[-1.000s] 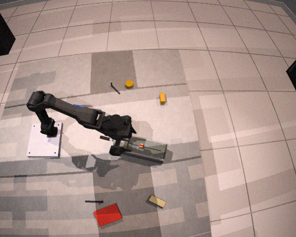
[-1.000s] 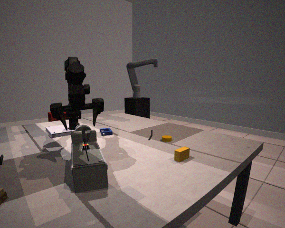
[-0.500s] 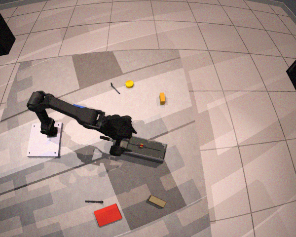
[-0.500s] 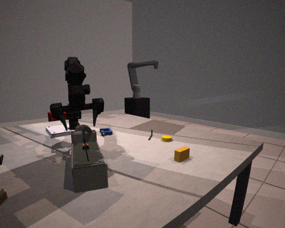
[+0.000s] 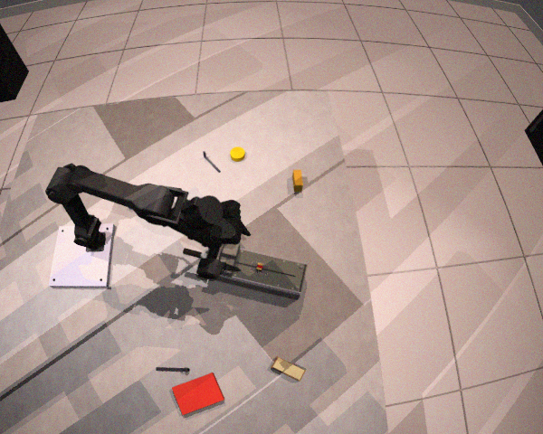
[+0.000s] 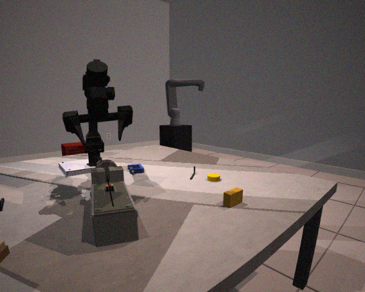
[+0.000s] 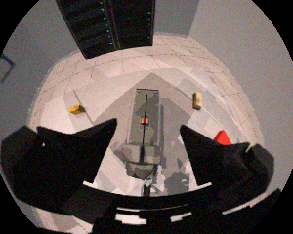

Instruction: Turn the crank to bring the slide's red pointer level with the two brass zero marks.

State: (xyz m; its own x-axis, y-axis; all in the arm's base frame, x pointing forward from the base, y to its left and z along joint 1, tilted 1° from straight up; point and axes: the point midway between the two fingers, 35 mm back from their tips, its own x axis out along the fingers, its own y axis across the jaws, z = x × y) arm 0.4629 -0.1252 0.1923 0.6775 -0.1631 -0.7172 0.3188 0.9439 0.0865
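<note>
Right now the dark crank handle is 140 mm behind my gripper tip, 40 mm to the left of it and 80 mm below it. Round my gripper tip: tan block (90 mm ahead, 280 mm to the right, 180 mm below); then red plate (160 mm behind, 340 mm to the right, 180 mm below); then red pointer (40 mm ahead, 110 mm below).
</note>
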